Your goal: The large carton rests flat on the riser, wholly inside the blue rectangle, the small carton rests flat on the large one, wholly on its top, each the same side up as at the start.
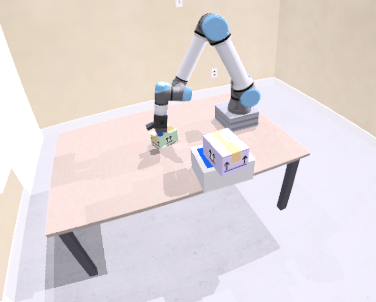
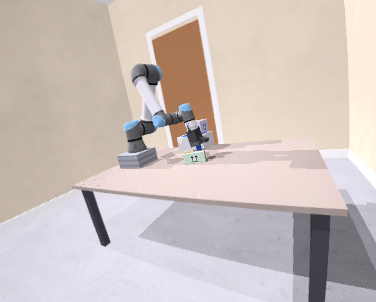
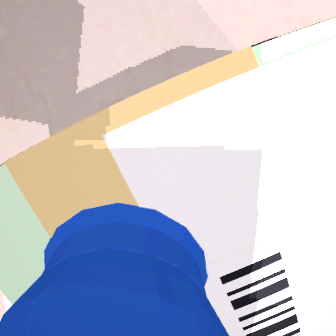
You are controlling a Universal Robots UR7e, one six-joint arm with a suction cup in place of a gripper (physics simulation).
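The small green carton (image 1: 169,138) (image 2: 194,157) (image 3: 233,117) sits on the table with a tan tape strip and a white barcode label on top. My blue suction cup (image 1: 160,133) (image 2: 199,147) (image 3: 123,267) presses on its top near the tape and grips it. The large lilac carton (image 1: 226,151) (image 2: 202,124) rests flat on the white riser (image 1: 223,178) (image 2: 182,144) with its arrows pointing up. A strip of the blue rectangle (image 1: 203,157) shows to its left. The riser stands at the table's front edge, to the right of the small carton.
The arm's grey base pedestal (image 1: 236,117) (image 2: 136,157) stands behind the riser on the pink table (image 1: 112,180) (image 2: 247,180). A brown door (image 2: 184,78) is in the wall behind.
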